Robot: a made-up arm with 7 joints.
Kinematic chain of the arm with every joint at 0, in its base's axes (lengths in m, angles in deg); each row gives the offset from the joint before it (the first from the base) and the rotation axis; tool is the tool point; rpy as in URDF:
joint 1: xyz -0.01 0.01 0.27 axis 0 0.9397 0.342
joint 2: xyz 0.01 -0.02 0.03 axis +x
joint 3: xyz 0.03 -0.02 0 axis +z
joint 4: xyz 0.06 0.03 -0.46 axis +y
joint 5: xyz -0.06 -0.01 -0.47 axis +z
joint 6: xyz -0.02 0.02 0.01 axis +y
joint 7: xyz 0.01 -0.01 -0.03 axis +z
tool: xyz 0.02 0.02 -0.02 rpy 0 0 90
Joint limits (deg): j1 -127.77..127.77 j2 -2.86..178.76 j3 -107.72..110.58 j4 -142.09..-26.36 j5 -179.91..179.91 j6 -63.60..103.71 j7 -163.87..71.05
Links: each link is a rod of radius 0.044 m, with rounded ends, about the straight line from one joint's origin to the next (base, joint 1, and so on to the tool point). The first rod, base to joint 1, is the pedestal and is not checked.
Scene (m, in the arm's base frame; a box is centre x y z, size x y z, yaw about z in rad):
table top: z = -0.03
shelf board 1: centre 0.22 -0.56 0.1 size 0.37 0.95 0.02 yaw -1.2
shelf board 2: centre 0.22 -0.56 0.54 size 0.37 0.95 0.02 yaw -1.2
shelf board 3: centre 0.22 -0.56 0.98 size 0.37 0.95 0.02 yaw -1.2
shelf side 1: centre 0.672 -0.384 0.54 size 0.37 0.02 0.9 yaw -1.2
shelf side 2: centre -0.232 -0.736 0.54 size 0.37 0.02 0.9 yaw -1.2
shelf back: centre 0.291 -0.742 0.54 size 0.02 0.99 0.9 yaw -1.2
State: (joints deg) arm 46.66 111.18 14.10 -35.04 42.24 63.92 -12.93
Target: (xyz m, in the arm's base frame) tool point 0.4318 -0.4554 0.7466
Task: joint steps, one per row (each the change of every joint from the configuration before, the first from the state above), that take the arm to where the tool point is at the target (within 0.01 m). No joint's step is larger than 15 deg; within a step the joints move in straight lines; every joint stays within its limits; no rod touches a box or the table.
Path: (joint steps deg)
1: -5.34 2.53 7.58 -13.70 -0.35 -1.30 -0.23
2: -5.34 2.53 7.57 -13.71 -0.35 -1.30 -0.23
3: -5.34 2.53 7.58 -13.70 -0.35 -1.30 -0.23
4: -5.33 2.53 7.57 -13.71 -0.35 -1.30 -0.23
5: -5.34 2.53 7.58 -13.70 -0.35 -1.30 -0.23
6: -5.34 2.54 7.57 -13.71 -0.35 -1.30 -0.23
7: -5.34 2.53 7.58 -13.70 -0.35 -1.30 -0.23
8: 1.13 11.70 -0.74 8.17 -0.16 0.24 0.06
9: 1.13 11.71 -0.73 8.16 -0.17 0.24 0.07
10: 1.13 11.71 -0.73 8.16 -0.16 0.24 0.07
11: 1.13 11.70 -0.73 8.17 -0.17 0.24 0.06

